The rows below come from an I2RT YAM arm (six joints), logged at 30 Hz.
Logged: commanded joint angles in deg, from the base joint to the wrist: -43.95 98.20 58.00 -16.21 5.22 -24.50; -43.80 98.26 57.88 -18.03 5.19 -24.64; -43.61 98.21 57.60 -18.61 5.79 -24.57; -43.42 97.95 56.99 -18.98 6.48 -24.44; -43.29 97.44 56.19 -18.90 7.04 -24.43; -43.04 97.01 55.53 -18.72 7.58 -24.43; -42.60 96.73 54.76 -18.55 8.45 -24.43; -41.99 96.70 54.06 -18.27 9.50 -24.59; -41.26 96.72 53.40 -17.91 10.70 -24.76; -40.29 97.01 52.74 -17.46 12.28 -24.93; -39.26 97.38 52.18 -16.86 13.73 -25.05; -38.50 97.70 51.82 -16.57 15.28 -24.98; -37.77 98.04 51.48 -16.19 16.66 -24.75
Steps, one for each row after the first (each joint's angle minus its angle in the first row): 0.15 0.06 -0.12 -1.82 -0.03 -0.14; 0.34 0.01 -0.40 -2.40 0.57 -0.07; 0.53 -0.25 -1.01 -2.77 1.26 0.06; 0.66 -0.76 -1.81 -2.69 1.82 0.07; 0.91 -1.19 -2.47 -2.51 2.36 0.07; 1.35 -1.47 -3.24 -2.34 3.23 0.07; 1.96 -1.50 -3.94 -2.06 4.28 -0.09; 2.69 -1.48 -4.60 -1.70 5.48 -0.26; 3.66 -1.19 -5.26 -1.25 7.06 -0.43; 4.69 -0.82 -5.82 -0.65 8.51 -0.55; 5.45 -0.50 -6.18 -0.36 10.06 -0.48; 6.18 -0.16 -6.52 0.02 11.44 -0.25
